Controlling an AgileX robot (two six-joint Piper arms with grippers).
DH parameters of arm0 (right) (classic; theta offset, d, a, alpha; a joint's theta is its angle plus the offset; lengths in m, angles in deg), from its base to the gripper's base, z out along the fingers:
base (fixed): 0 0 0 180
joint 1: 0 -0.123 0 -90
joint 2: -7.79 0 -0.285 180
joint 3: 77.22 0 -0.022 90
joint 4: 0 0.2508 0 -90
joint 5: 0 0 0.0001 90
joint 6: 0 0.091 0 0
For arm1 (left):
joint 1: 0 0.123 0 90
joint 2: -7.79 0 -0.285 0
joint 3: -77.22 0 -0.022 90
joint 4: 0 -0.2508 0 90
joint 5: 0 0 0.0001 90
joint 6: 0 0.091 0 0
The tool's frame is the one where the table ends.
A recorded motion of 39 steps. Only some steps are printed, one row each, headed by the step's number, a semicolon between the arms.
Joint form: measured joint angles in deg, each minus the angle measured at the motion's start. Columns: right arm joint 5, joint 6, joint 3, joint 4, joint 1, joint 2; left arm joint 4, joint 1, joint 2, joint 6, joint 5, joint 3.
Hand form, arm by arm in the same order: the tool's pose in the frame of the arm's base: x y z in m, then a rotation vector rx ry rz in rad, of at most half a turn. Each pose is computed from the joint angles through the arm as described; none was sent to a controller.
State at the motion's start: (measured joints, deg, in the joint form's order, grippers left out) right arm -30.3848 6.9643 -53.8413 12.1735 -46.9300 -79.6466; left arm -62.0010 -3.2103 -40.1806 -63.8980 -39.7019 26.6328
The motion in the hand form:
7: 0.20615 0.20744 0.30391 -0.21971 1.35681 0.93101; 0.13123 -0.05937 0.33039 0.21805 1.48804 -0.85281
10: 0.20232 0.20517 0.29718 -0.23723 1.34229 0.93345; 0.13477 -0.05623 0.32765 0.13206 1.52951 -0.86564
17: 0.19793 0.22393 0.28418 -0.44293 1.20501 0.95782; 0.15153 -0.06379 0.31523 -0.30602 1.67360 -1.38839
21: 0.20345 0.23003 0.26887 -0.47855 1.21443 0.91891; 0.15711 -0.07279 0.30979 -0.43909 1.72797 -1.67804
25: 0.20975 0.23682 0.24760 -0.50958 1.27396 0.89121; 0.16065 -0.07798 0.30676 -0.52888 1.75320 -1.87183
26: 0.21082 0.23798 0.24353 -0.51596 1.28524 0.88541; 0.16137 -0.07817 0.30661 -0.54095 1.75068 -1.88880
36: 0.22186 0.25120 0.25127 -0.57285 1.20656 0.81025; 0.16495 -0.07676 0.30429 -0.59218 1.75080 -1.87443
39: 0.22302 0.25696 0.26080 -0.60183 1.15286 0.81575; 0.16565 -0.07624 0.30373 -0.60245 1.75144 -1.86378
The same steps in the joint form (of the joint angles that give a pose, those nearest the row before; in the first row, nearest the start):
7: -19.90 8.59 14.43 -4.15 -0.16 0.00; -4.92 0.00 0.00 -24.26 1.30 0.00
10: -22.48 8.97 16.38 -5.44 -0.16 -0.11; -5.29 0.00 -0.23 -28.28 4.27 0.00
17: -32.25 8.36 16.50 -17.11 -0.27 -5.44; -5.28 0.00 -6.61 -60.53 -1.48 0.00
21: -34.32 5.88 16.50 -17.37 -0.19 -8.91; -5.28 0.00 -10.87 -73.21 -9.91 0.00
25: -34.46 4.85 16.50 -17.37 -0.19 -12.86; -4.59 0.00 -13.89 -80.72 -15.90 0.00
26: -34.46 4.63 16.50 -17.37 -0.19 -13.60; -4.23 0.00 -14.21 -81.24 -16.33 0.00
36: -34.50 -1.15 11.96 -18.01 -0.19 -15.94; -3.77 0.00 -14.69 -81.88 -14.68 0.00
39: -34.59 -1.64 9.88 -20.15 -0.19 -15.98; -3.77 0.00 -14.69 -81.88 -14.03 0.00

